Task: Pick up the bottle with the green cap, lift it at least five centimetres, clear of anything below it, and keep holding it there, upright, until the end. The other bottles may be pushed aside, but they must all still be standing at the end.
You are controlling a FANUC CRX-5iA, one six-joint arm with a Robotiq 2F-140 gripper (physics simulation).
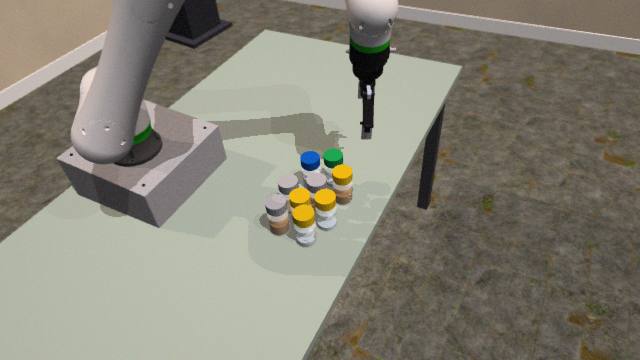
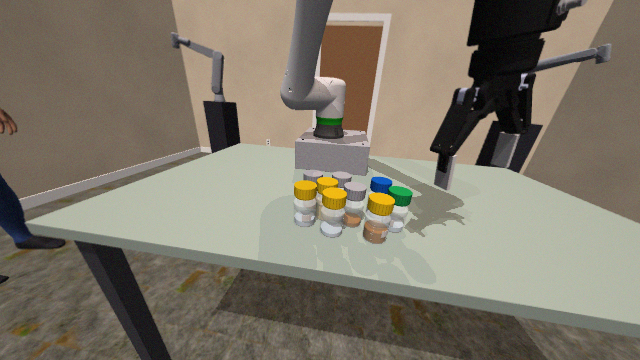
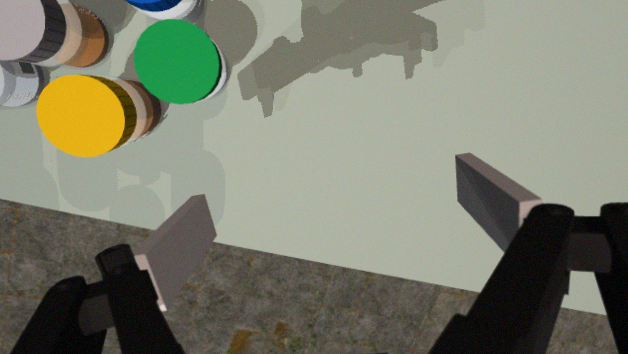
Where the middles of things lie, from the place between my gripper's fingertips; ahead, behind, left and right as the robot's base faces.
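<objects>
Green-capped bottle (image 2: 402,196): 11 cm to the right of my hand, 3 cm behind it, 12 cm below it.
</objects>
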